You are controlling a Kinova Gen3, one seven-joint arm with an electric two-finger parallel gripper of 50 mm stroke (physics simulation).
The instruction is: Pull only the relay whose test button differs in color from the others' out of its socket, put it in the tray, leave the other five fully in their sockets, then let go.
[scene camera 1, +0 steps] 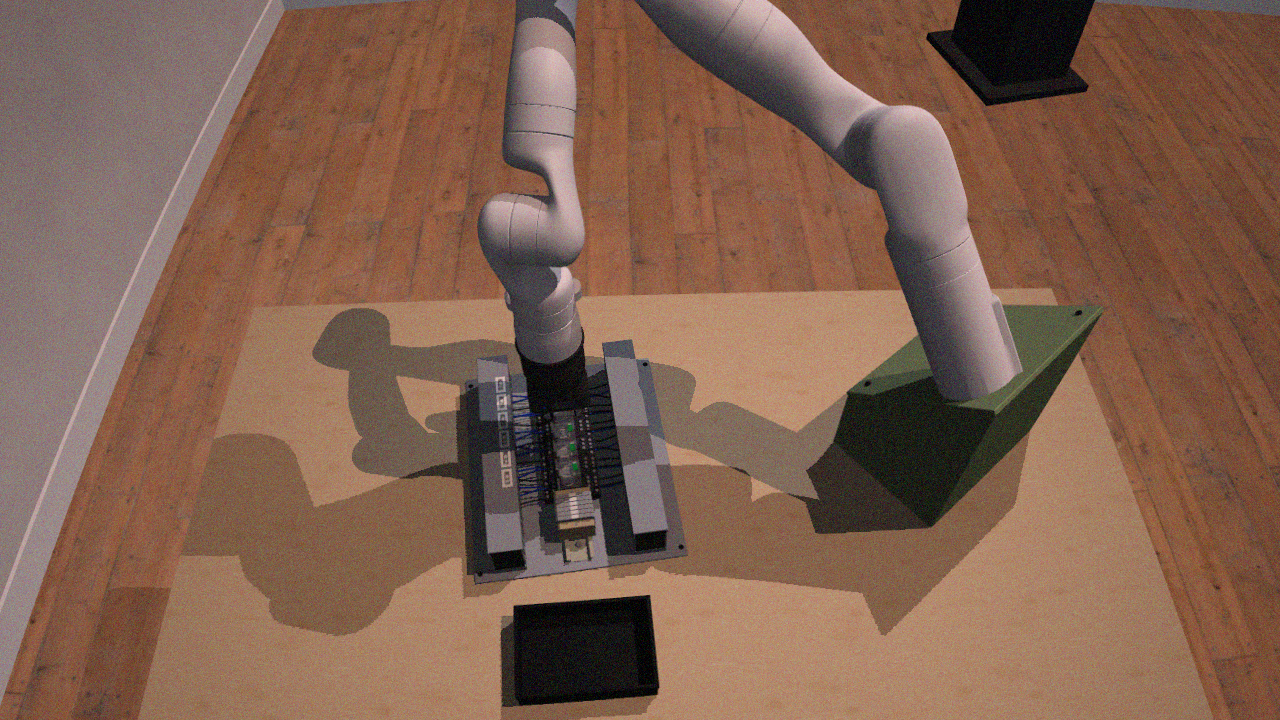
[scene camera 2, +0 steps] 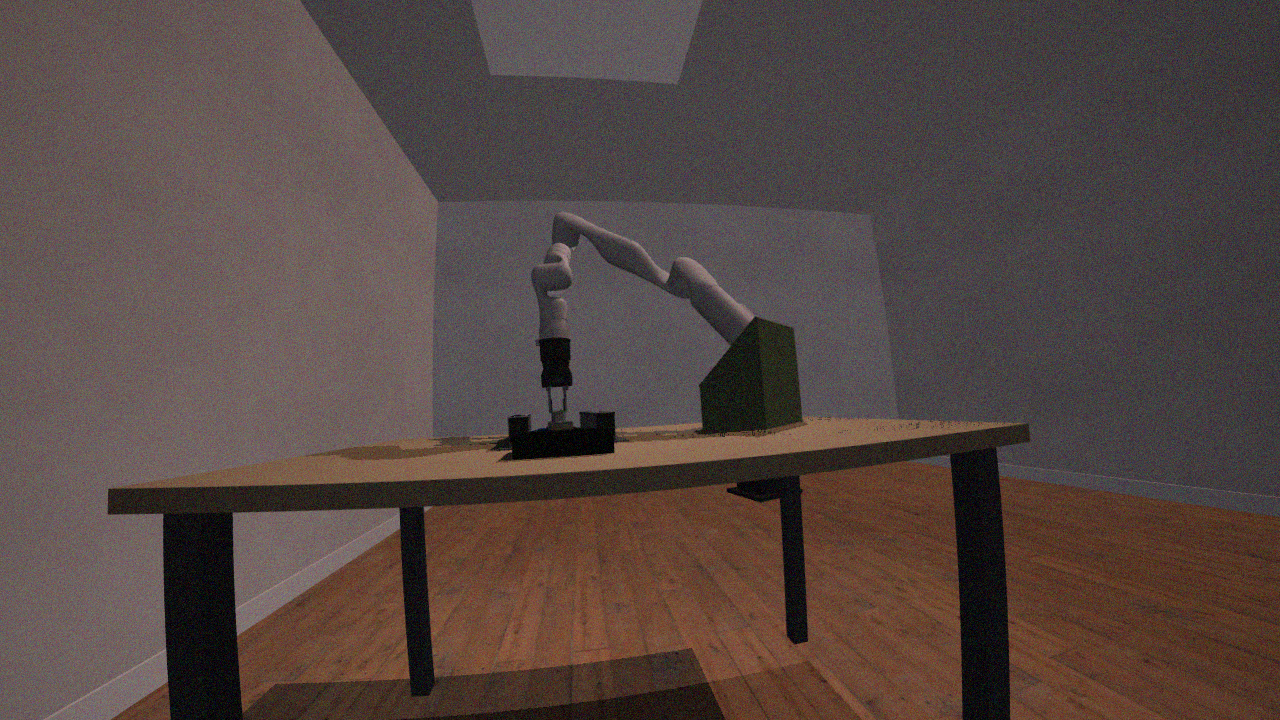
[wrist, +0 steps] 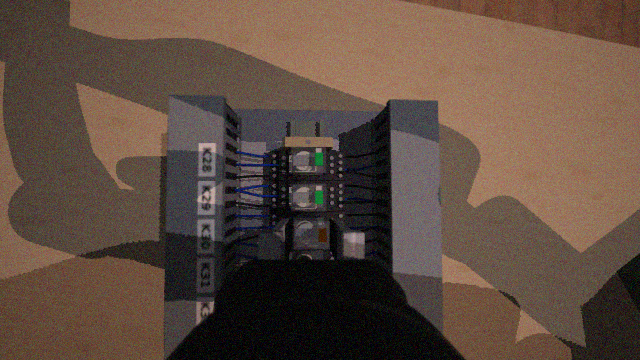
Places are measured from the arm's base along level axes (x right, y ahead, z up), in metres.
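Pixels of known places: gripper, fingertip midpoint: [scene camera 1: 563, 410] [scene camera 2: 558, 412] [wrist: 310, 232]; arm's base, origin of the base link: [scene camera 1: 976, 378] [scene camera 2: 749, 338].
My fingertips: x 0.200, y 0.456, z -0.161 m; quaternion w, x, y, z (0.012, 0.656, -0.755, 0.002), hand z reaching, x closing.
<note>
Ahead of a thing's pixels: the offset from my fingertips to its top centre.
In the wrist view the relay with the orange button {dy +0.001, dx -0.001, dz +0.007 m} [wrist: 311, 236] stands level with two green-button relays {dy -0.005, dx +0.057, dz +0.005 m} [wrist: 308, 160] {dy -0.002, dx +0.028, dz +0.005 m} [wrist: 307, 198], beside the K30 label. Its body looks seated in the row. My gripper [wrist: 310, 232] [scene camera 2: 557, 409] is shut on this relay, one finger on each side, apparently near its top; the exact contact is hard to see. Part of another relay [wrist: 305, 257] shows beyond it. In scene camera 1, green-button relays {dy +0.009, dx -0.060, dz +0.005 m} [scene camera 1: 567, 448] show in front of the gripper body, which hides the fingertips. The black tray {dy +0.048, dx -0.308, dz -0.029 m} [scene camera 1: 581, 658] [scene camera 2: 562, 443] holds no relay.
Grey wire ducts {dy +0.094, dx -0.030, dz -0.002 m} [scene camera 1: 503, 474] {dy -0.081, dx -0.052, dz -0.002 m} [scene camera 1: 636, 447] [wrist: 195, 200] [wrist: 415, 200] run along both sides of the relay row, with wires between. Beige end blocks {dy +0.019, dx -0.141, dz -0.018 m} [scene camera 1: 574, 513] stand at the row's tray end. The green arm base [scene camera 1: 921, 447] [scene camera 2: 756, 385] stands at the right.
</note>
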